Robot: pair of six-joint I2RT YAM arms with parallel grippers.
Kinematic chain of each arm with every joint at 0, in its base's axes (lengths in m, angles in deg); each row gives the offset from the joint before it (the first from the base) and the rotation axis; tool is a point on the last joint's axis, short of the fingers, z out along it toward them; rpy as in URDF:
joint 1: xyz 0 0 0.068 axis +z
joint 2: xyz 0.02 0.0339 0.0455 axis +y
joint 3: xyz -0.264 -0.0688 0 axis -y
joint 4: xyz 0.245 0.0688 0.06 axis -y
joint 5: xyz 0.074 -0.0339 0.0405 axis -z
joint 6: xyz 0.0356 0 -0.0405 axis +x
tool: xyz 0 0 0 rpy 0 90 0
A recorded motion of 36 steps. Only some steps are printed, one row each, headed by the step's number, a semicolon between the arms.
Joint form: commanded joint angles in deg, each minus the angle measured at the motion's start. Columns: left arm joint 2, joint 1, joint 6, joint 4, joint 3, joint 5; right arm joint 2, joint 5, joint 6, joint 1, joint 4, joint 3.
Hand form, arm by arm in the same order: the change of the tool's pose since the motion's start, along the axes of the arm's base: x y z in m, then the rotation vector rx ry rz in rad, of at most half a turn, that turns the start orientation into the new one. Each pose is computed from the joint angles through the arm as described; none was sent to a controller.
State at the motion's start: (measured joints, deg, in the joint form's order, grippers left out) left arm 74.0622 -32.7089 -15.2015 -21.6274 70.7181 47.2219; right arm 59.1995 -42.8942 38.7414 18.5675 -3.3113 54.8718
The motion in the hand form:
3: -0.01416 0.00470 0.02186 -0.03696 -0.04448 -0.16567; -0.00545 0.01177 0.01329 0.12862 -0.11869 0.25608
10: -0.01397 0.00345 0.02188 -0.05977 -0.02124 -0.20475; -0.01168 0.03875 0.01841 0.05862 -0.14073 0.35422
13: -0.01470 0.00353 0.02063 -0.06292 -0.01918 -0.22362; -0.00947 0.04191 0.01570 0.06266 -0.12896 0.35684
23: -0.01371 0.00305 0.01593 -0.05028 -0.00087 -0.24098; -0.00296 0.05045 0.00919 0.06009 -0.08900 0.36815
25: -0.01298 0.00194 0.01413 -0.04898 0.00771 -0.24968; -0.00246 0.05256 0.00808 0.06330 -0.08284 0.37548
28: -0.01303 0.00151 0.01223 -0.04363 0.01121 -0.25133; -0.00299 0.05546 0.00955 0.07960 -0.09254 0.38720
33: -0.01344 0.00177 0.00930 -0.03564 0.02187 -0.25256; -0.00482 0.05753 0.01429 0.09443 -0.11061 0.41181
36: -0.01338 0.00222 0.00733 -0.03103 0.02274 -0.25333; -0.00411 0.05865 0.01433 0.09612 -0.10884 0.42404
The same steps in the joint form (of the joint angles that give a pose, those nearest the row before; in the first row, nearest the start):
3: -0.94 -0.07 5.97 -6.85 4.51 8.67; 0.92 -12.82 6.96 1.90 17.19 -2.05
10: -0.59 -0.08 5.01 -6.23 4.52 11.48; 3.11 -11.69 -1.21 8.58 8.33 2.61
13: -0.58 -0.07 5.62 -6.59 4.34 12.54; 3.82 -11.42 -0.51 9.03 9.28 2.35
23: 0.03 0.01 7.03 -8.52 4.43 13.42; 6.01 -11.07 0.37 10.08 9.72 2.61
25: 0.38 -0.07 7.20 -8.78 4.43 13.86; 6.37 -11.16 0.81 10.43 10.25 2.52
28: 0.47 -0.16 7.56 -9.13 4.25 13.78; 6.63 -11.25 1.95 11.05 12.44 2.35
33: 0.47 -0.16 7.91 -9.84 3.90 13.77; 6.72 -12.12 2.65 11.58 13.94 2.78
36: 0.47 -0.08 8.43 -10.19 3.64 13.77; 7.07 -12.74 2.83 11.67 14.21 2.96

